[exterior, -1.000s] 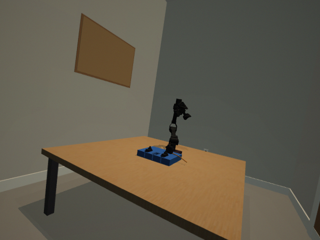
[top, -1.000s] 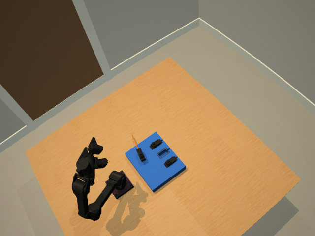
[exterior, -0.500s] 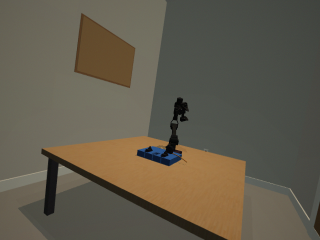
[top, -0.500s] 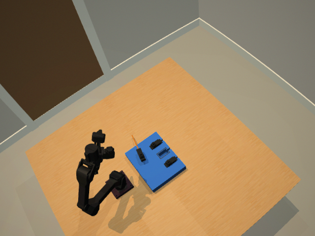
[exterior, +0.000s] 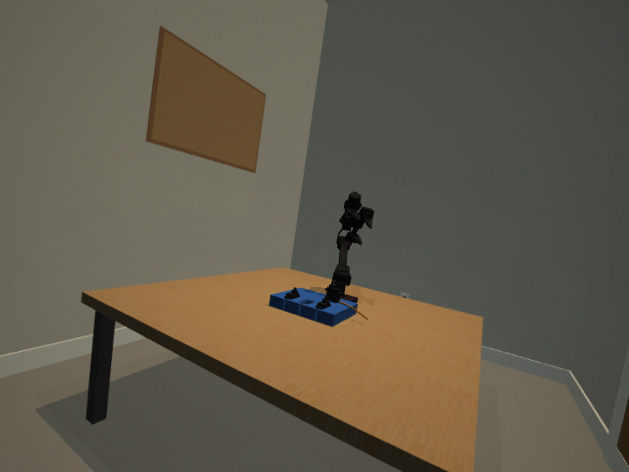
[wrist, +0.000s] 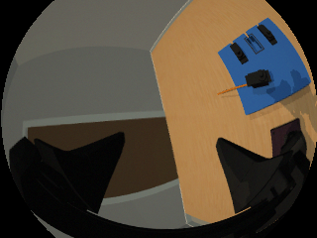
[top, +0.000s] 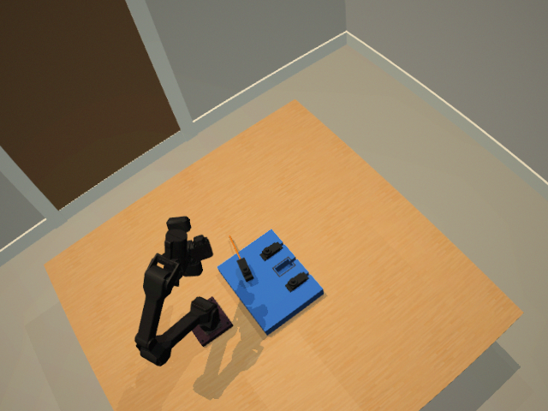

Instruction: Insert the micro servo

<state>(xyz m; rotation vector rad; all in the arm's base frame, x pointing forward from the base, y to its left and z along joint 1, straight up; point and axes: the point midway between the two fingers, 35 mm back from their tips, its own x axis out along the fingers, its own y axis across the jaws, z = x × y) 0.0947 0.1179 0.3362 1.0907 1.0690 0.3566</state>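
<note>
Now: gripper tip 320 mm above the deck, 130 mm to the left of it and 100 mm short of it.
</note>
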